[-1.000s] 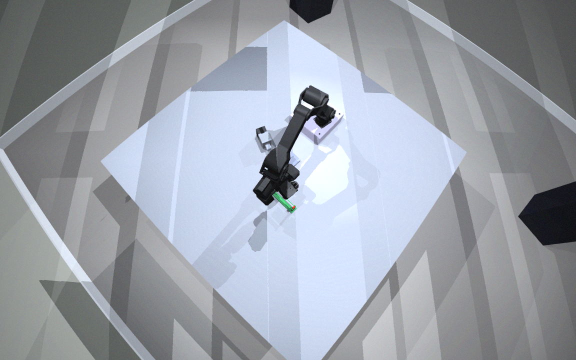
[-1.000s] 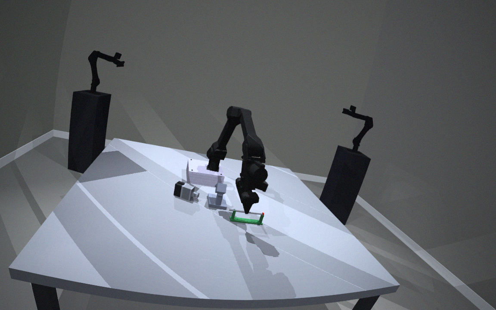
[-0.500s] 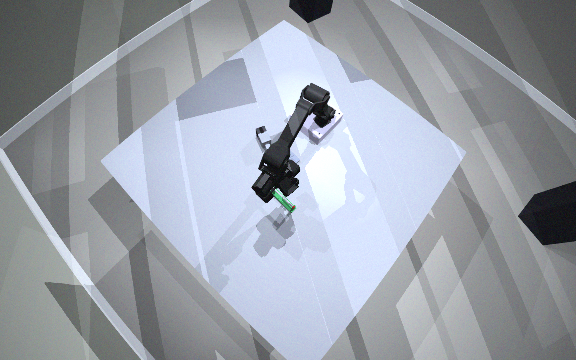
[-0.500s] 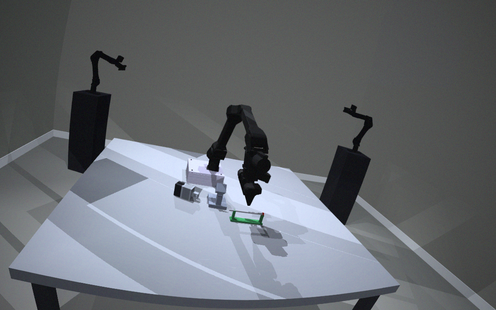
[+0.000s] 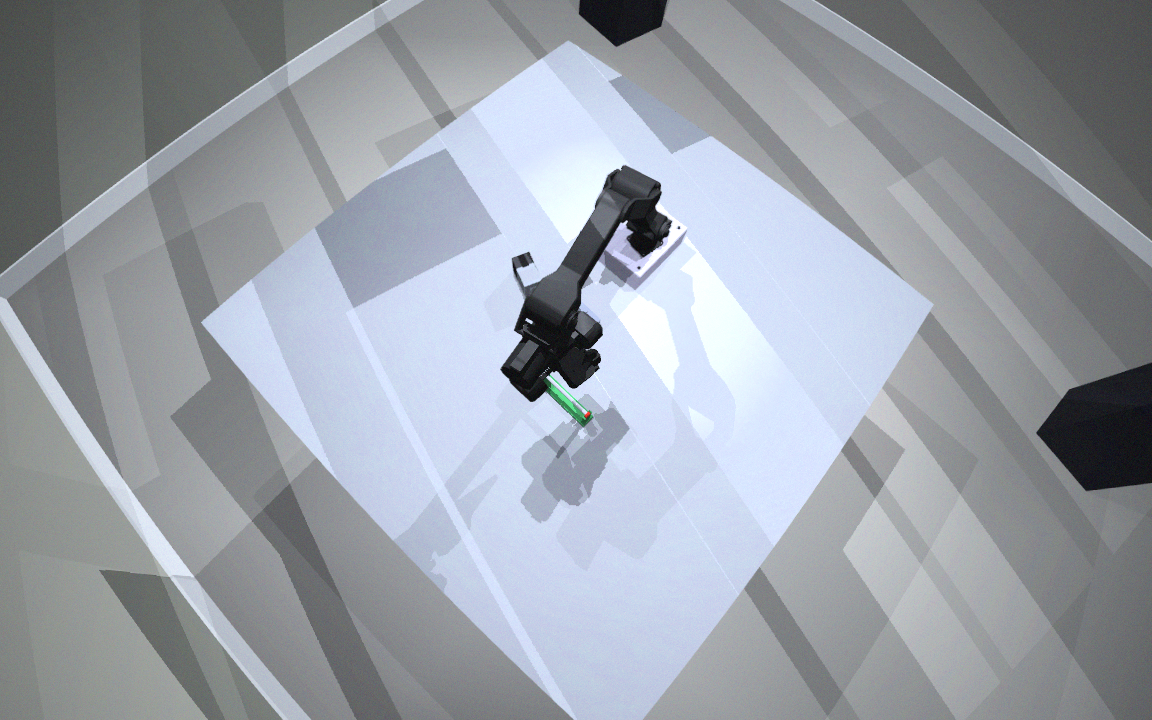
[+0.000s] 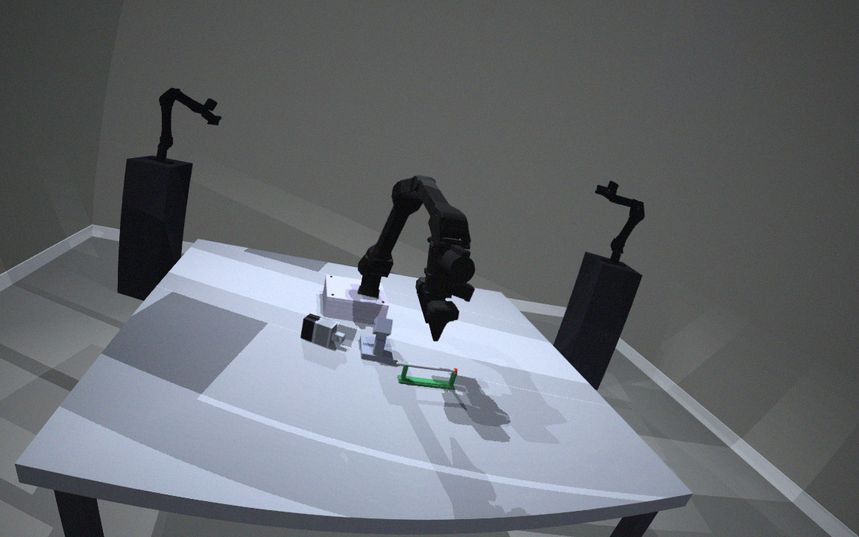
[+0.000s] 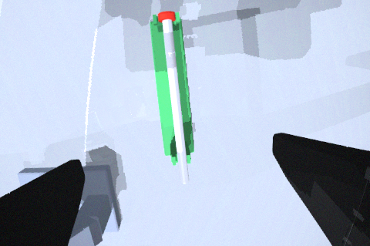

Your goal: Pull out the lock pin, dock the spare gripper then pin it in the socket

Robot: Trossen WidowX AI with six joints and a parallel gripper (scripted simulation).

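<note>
The spare gripper is 100 mm behind my gripper tip, 250 mm to the right of it and 110 mm below it. From my gripper tip the other things lie so: cradle (20 mm to the left, 110 mm below); socket (100 mm behind, 110 mm to the right, 90 mm below).
</note>
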